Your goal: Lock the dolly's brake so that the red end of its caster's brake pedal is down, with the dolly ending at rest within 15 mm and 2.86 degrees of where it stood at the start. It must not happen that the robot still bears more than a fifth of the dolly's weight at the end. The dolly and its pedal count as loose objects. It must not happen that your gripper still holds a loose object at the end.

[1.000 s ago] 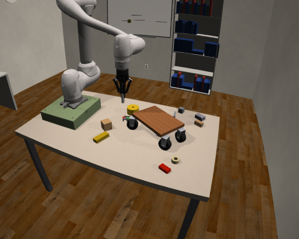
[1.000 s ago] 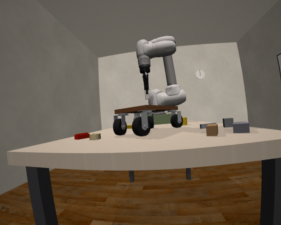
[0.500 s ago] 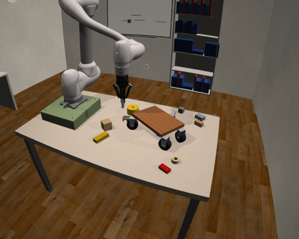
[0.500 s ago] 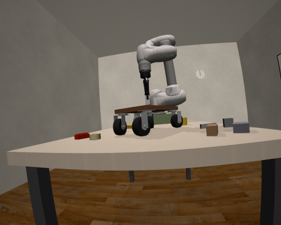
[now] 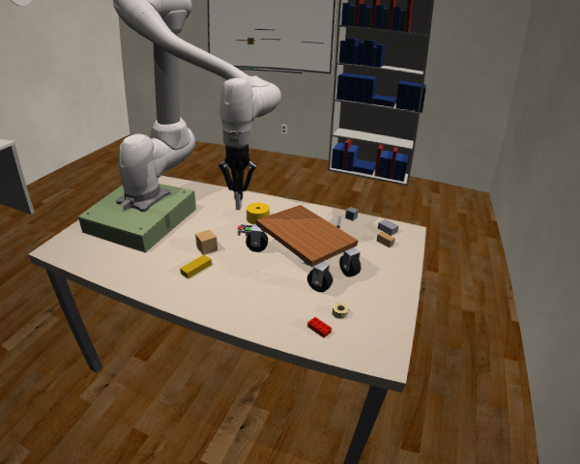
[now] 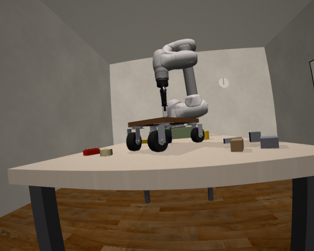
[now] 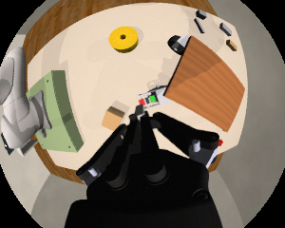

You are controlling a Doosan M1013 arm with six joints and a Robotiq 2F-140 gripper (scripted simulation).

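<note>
The brake pedal is 2 cm ahead of my hand and 12 cm below it. From my hand the other things lie so: yellow disc (5 cm behind, 22 cm to the left, 17 cm below); yellow bar (7 cm behind, 18 cm to the right, 19 cm below); tan cube (11 cm behind, 6 cm to the right, 17 cm below).
</note>
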